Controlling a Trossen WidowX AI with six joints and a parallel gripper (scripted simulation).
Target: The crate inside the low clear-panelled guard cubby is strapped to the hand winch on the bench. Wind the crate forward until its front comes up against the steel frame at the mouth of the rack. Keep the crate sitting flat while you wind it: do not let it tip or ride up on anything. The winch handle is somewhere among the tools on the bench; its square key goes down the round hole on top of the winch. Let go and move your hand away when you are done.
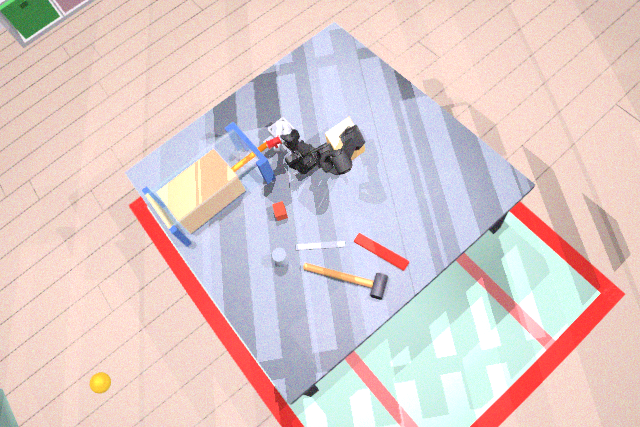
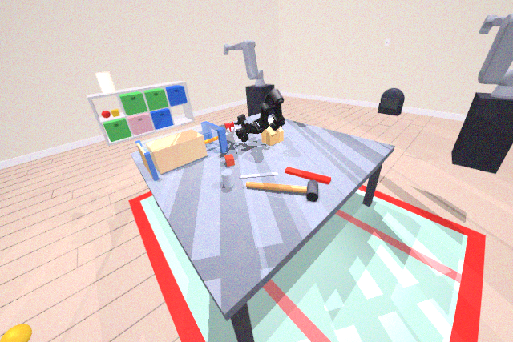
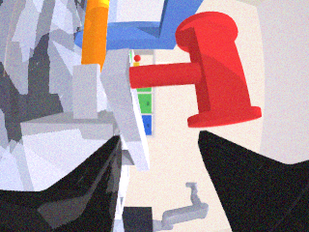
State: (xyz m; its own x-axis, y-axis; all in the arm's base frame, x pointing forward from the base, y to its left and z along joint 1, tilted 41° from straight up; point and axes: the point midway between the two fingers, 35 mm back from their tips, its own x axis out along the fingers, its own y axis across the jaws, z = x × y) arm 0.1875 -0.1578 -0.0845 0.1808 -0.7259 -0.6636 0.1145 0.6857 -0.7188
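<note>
The white crank handle is 10 mm ahead of my gripper tip, 20 mm to the right of it and 10 mm below it. Round my gripper tip: white bar 210 mm ahead, 420 mm to the left, 120 mm below; then red knob 40 mm ahead, 10 mm to the left, 20 mm above; then white winch 60 mm behind, 70 mm to the right, 90 mm below.
</note>
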